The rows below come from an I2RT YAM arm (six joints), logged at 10 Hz.
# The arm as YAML. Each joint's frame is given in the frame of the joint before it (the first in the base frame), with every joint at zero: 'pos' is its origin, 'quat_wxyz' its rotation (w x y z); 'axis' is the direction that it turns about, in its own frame. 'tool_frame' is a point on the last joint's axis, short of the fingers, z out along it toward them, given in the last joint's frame.
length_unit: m
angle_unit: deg
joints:
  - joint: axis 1
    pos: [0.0, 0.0, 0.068]
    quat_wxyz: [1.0, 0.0, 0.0, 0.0]
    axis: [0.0, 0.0, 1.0]
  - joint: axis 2
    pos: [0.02, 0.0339, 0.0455]
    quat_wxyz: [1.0, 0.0, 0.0, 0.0]
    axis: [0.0, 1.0, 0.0]
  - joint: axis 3
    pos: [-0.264, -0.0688, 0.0]
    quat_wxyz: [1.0, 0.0, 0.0, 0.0]
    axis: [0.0, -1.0, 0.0]
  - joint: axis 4
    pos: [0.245, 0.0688, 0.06]
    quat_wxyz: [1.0, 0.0, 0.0, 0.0]
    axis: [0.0, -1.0, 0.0]
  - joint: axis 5
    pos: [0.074, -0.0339, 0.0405]
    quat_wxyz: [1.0, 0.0, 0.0, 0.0]
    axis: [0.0, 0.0, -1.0]
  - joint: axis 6
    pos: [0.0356, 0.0, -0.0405]
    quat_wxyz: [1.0, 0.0, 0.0, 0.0]
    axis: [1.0, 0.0, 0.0]
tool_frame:
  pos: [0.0, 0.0, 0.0]
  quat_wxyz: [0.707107, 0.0, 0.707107, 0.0]
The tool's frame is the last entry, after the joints.
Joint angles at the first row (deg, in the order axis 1, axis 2, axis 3, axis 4, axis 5, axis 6):
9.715, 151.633, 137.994, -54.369, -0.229, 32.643
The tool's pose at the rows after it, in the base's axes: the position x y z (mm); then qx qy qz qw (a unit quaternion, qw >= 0):
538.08 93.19 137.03 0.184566 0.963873 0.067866 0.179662
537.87 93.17 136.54 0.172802 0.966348 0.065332 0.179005
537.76 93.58 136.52 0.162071 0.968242 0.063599 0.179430
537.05 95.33 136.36 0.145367 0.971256 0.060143 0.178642
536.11 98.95 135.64 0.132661 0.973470 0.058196 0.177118
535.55 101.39 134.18 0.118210 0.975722 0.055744 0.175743
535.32 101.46 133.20 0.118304 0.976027 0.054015 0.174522
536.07 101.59 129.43 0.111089 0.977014 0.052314 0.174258
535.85 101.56 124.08 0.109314 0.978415 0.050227 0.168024
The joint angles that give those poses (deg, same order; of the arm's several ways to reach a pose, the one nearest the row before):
9.825, 151.741, 137.992, -54.106, -0.011, 31.507
9.825, 151.787, 137.998, -54.240, -0.033, 30.108
9.868, 151.787, 137.997, -54.261, -0.055, 28.884
10.065, 151.783, 137.989, -54.476, -0.011, 27.091
10.458, 151.851, 137.994, -54.653, 0.011, 25.977
10.721, 152.003, 137.992, -54.740, 0.011, 24.535
10.743, 152.068, 137.926, -54.805, 0.164, 24.534
10.743, 152.506, 137.926, -54.455, 0.186, 23.682
10.743, 153.074, 137.924, -54.651, 0.164, 23.463

